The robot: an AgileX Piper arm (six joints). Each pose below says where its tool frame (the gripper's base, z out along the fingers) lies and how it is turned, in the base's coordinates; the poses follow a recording.
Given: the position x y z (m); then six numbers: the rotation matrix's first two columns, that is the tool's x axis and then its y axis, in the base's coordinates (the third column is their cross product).
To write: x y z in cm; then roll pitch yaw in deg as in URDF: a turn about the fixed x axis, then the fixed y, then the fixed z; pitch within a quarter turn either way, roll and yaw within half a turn. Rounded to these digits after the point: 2 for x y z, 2 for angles.
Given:
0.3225 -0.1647 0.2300 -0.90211 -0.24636 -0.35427 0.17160 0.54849 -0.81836
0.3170 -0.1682 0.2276 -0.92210 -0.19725 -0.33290 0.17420 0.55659 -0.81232
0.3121 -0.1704 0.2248 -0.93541 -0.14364 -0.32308 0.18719 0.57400 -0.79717
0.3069 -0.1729 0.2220 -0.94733 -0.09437 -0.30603 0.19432 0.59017 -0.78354
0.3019 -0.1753 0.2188 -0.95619 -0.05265 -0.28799 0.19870 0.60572 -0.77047
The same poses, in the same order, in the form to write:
32.25 -16.47 23.00 -118.94 20.75 -164.73
31.70 -16.82 22.76 -120.52 19.44 -167.93
31.21 -17.04 22.48 -122.61 18.85 -171.27
30.69 -17.29 22.20 -124.61 17.82 -174.31
30.19 -17.53 21.88 -126.43 16.74 -176.85

